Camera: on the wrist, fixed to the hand. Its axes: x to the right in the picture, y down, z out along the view.
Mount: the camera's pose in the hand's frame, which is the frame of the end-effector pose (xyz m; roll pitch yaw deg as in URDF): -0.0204 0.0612 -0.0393 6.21 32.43 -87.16
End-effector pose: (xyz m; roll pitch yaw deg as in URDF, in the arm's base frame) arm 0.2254 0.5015 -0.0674 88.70 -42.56 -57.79
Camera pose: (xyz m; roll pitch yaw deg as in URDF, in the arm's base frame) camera 0.2301 0.5704 -0.0368 123.18 36.97 -17.46
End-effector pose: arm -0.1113 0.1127 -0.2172 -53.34 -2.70 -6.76
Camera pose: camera -0.1276 0.1197 -0.2906 6.66 -20.96 -95.23
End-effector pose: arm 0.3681 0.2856 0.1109 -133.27 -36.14 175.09
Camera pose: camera 0.3802 0.3554 0.0846 109.92 -54.81 -23.88
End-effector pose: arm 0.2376 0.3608 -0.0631 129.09 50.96 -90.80
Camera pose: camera 0.2289 0.3176 -0.0017 -123.21 13.39 12.22
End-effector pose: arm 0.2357 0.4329 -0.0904 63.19 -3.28 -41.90
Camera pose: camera 0.2608 0.4946 -0.0547 139.57 81.99 3.03
